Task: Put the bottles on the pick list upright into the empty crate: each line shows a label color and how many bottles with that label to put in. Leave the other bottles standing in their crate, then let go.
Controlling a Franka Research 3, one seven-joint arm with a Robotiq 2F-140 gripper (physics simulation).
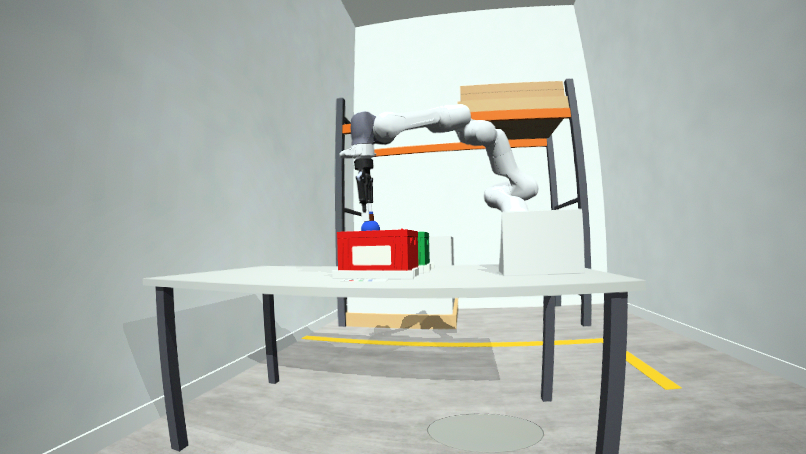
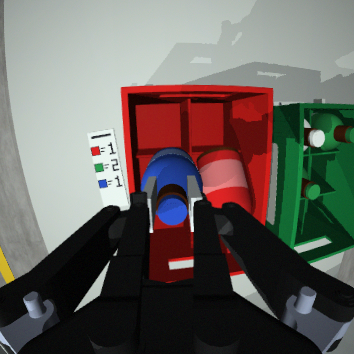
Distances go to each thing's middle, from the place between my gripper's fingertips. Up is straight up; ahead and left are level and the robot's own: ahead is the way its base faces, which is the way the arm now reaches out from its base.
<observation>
Now: hand 1 cm past the blue bottle [image 2: 170, 165], 1 cm to the left of it and 4 cm above it. Round my hand: red bottle [image 2: 222, 174] (4 cm behind, 10 cm to the right, 10 cm below); pick list [image 2: 102, 144] (3 cm behind, 10 cm to the left, 22 cm below).
</observation>
